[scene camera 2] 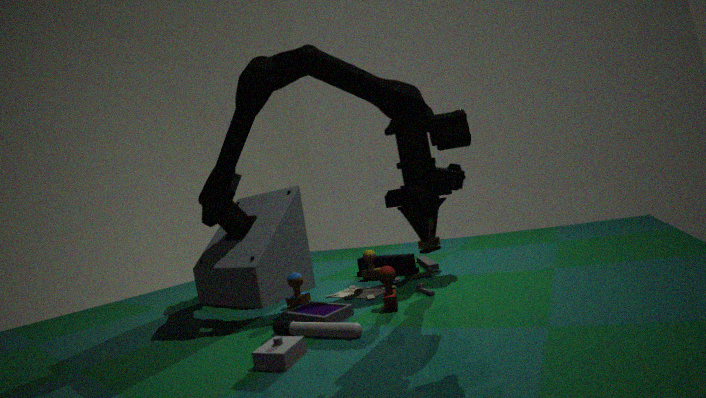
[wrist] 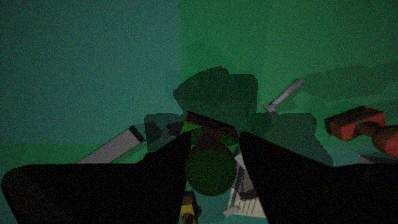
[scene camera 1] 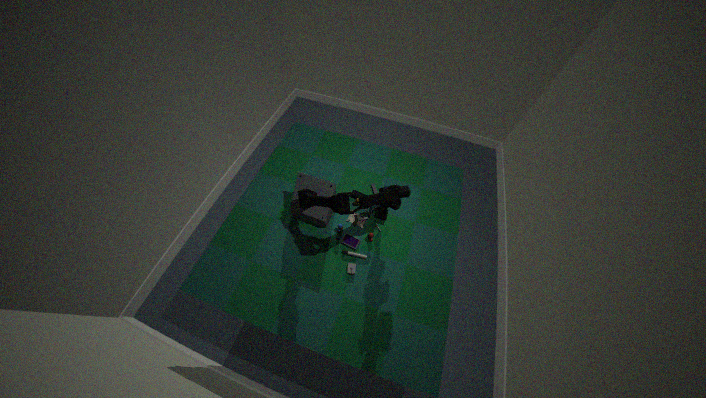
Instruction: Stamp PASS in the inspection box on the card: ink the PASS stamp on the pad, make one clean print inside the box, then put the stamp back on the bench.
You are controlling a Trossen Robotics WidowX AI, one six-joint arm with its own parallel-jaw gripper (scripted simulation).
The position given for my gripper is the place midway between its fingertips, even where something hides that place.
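Observation:
Scene camera 2 shows a dark tray [scene camera 2: 404,264], a grey box [scene camera 2: 280,353] and my gripper [scene camera 2: 428,239]. The wrist view shows a pale card [wrist: 243,196] as well as my gripper [wrist: 215,137]; the grey box is out of frame in the wrist view.

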